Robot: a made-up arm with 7 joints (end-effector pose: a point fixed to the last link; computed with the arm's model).
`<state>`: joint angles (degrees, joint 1 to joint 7).
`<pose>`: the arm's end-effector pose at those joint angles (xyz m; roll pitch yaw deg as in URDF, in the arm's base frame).
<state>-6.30 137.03 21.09 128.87 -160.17 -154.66 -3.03</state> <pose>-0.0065 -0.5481 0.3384 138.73 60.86 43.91</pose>
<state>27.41 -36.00 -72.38 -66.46 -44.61 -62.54 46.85</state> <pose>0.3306 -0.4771 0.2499 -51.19 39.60 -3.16</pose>
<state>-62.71 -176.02 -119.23 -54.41 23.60 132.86 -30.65</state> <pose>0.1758 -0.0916 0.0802 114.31 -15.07 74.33</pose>
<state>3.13 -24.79 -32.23 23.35 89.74 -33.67 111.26</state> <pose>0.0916 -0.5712 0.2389 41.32 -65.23 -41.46</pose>
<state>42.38 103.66 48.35 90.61 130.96 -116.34 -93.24</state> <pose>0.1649 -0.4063 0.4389 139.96 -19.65 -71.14</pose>
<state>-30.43 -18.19 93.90 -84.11 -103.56 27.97 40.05</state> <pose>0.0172 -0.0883 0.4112 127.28 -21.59 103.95</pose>
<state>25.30 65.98 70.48 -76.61 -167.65 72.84 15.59</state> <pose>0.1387 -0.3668 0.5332 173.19 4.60 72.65</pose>
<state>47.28 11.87 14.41 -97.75 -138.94 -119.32 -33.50</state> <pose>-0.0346 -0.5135 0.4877 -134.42 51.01 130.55</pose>
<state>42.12 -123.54 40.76 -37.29 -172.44 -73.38 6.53</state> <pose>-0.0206 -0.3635 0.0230 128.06 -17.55 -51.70</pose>
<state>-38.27 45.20 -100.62 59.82 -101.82 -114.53 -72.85</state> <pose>-0.3205 -0.1063 0.2317 129.29 12.50 -43.20</pose>
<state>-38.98 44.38 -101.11 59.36 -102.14 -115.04 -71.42</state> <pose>-0.3226 -0.1059 0.2319 130.47 13.42 -42.14</pose>
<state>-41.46 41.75 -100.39 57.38 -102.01 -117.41 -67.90</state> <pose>-0.3342 -0.1218 0.2340 134.01 14.69 -35.80</pose>
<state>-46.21 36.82 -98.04 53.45 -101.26 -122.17 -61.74</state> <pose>-0.3551 -0.1606 0.2385 140.71 15.56 -22.44</pose>
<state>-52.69 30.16 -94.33 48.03 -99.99 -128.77 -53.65</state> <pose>-0.3754 -0.2198 0.2435 149.65 14.35 -3.78</pose>
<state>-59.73 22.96 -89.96 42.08 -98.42 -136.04 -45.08</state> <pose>-0.3849 -0.2870 0.2458 158.41 9.86 15.88</pose>
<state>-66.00 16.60 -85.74 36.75 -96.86 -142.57 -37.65</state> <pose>-0.3814 -0.3457 0.2440 164.59 3.27 32.19</pose>
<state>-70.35 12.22 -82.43 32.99 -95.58 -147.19 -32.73</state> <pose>-0.3719 -0.3852 0.2404 167.70 -2.67 42.85</pose>
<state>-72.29 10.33 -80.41 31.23 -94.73 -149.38 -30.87</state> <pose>-0.3643 -0.4048 0.2384 168.67 -5.83 47.72</pose>
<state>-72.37 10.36 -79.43 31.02 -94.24 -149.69 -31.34</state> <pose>-0.3606 -0.4109 0.2387 168.58 -6.37 48.51</pose>
